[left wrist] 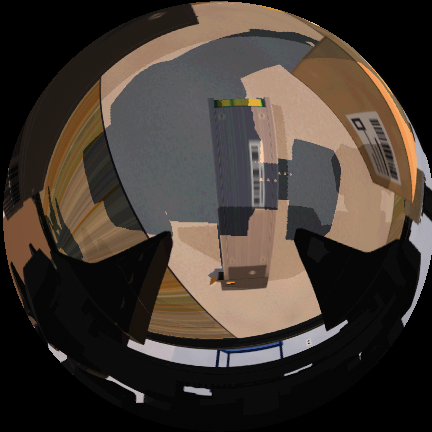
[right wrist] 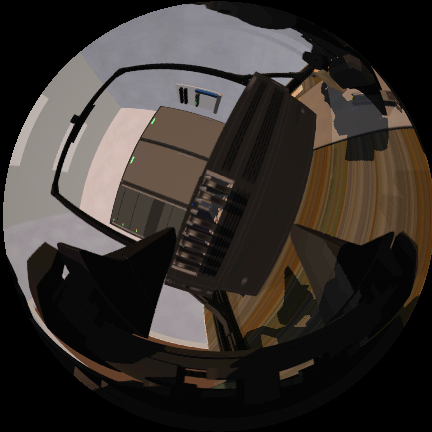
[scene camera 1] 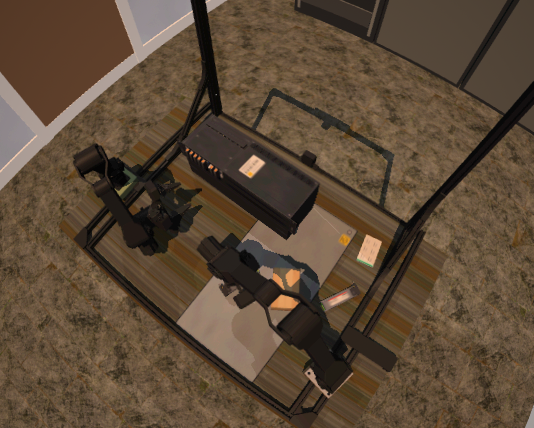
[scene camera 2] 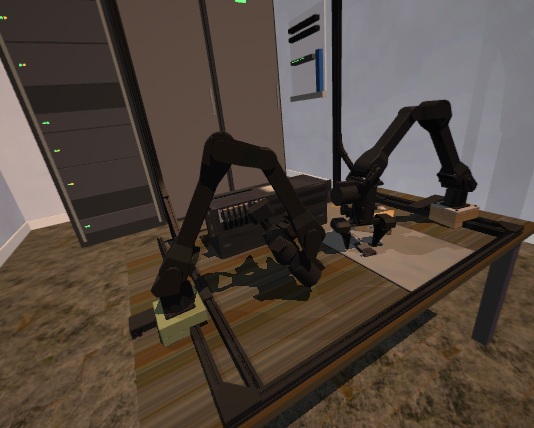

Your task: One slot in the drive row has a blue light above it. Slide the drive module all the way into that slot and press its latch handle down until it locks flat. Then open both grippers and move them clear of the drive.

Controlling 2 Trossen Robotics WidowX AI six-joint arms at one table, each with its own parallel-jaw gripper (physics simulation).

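Places are measured from the left arm's base along level axes (x down, y right, z back), in metres.
Pixels of known places: left gripper, fingertip midpoint: [left wrist: 235, 236] [scene camera 2: 360, 247]; right gripper, fingertip midpoint: [right wrist: 235, 232] [scene camera 1: 185, 193] [scene camera 2: 268, 222]; left arm's base, link origin: [scene camera 1: 329, 373] [scene camera 2: 454, 204]; right arm's base, link origin: [scene camera 1: 119, 180] [scene camera 2: 178, 305].
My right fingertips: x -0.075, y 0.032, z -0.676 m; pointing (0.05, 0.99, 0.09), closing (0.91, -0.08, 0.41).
For each thing: its middle in the pictures, then the offset to it from my right fingertips. "spot": a spot on its surface instead. Level surfaces: height alone.
- drive module, body centre: [left wrist: 236, 210] [scene camera 2: 357, 244] dx +0.129, dy -0.034, dz +0.281 m
- pale mat, surface height: dx +0.134 m
- black drive chassis, body centre: [right wrist: 249, 176] [scene camera 1: 247, 175] [scene camera 2: 266, 211] dx +0.048, dy +0.202, dz +0.054 m
- orange box, body centre: [scene camera 1: 285, 289] [scene camera 2: 374, 220] dx +0.104, dy +0.047, dz +0.407 m
- barcode label, surface spot: [left wrist: 377, 150] spot: dx +0.108, dy +0.006, dz +0.391 m
- module-like piece, surface spot: [scene camera 1: 340, 297] spot: dx +0.127, dy +0.162, dz +0.540 m
- white card, body centre: [scene camera 1: 369, 250] dx +0.135, dy +0.349, dz +0.499 m
The drive module [left wrist: 235, 155] [scene camera 2: 366, 250] lies flat on the pale mat [scene camera 1: 215, 345] [scene camera 2: 430, 255]. My left gripper [left wrist: 235, 236] [scene camera 2: 361, 244] is open above it, with its fingers on either side of the module and apart from it. The arm mostly hides the module in scene camera 1. The black drive chassis [scene camera 1: 280, 192] [scene camera 2: 315, 202] [right wrist: 285, 165] stands at the back. In the right wrist view a small blue light [right wrist: 193, 204] shows beside a gap in the row of latch handles [right wrist: 192, 245]. My right gripper [right wrist: 235, 232] is open and empty in front of the drive row.
An orange box [scene camera 1: 285, 302] with a barcode label [left wrist: 377, 150] stands beside the left gripper. Another module-like piece [scene camera 1: 340, 297] with a red stripe and a white card [scene camera 1: 370, 249] lie at the right. Black frame rails border the table.
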